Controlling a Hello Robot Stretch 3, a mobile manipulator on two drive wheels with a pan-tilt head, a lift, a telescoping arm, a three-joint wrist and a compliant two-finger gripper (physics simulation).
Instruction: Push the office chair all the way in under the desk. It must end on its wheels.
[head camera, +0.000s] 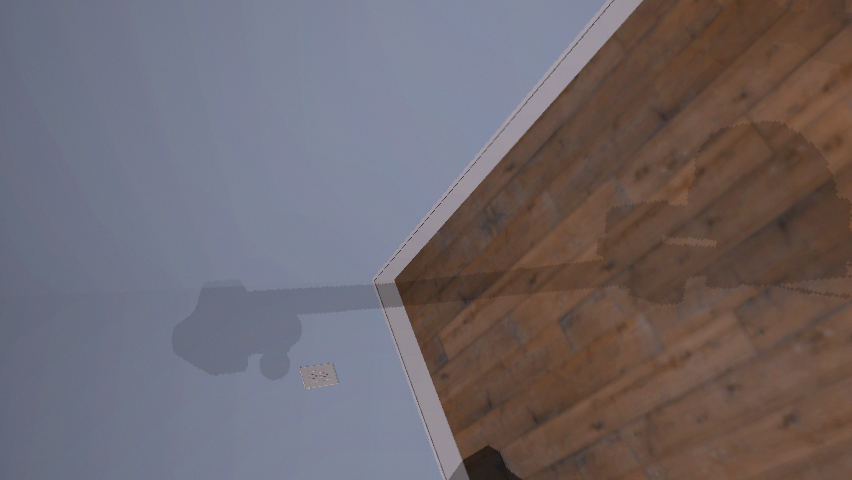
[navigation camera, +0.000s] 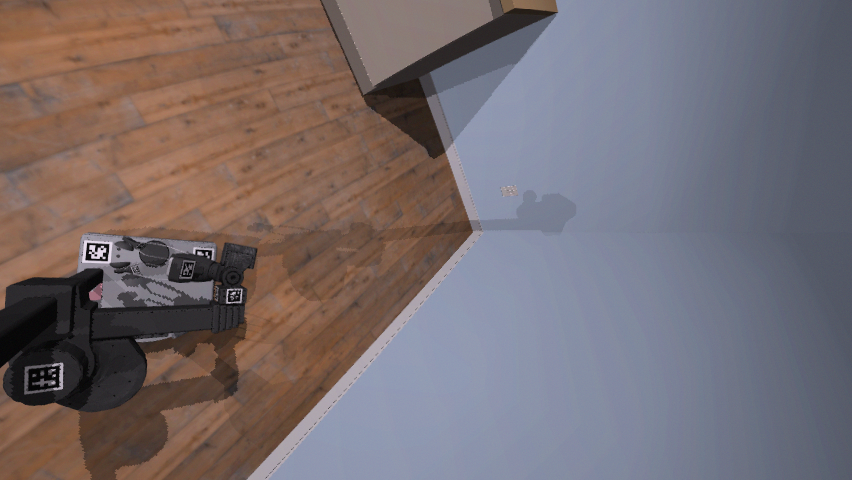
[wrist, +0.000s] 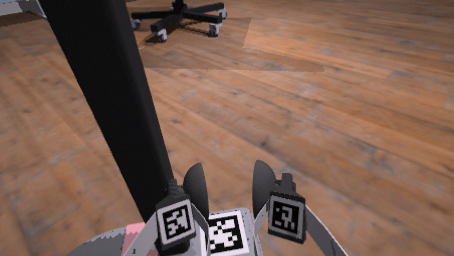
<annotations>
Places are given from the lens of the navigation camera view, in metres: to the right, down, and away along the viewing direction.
gripper (navigation camera: 113, 253): -0.74, 0.03, 0.55
cabinet with wooden top (navigation camera: 383, 50): -0.19, -0.85, 1.16
</annotations>
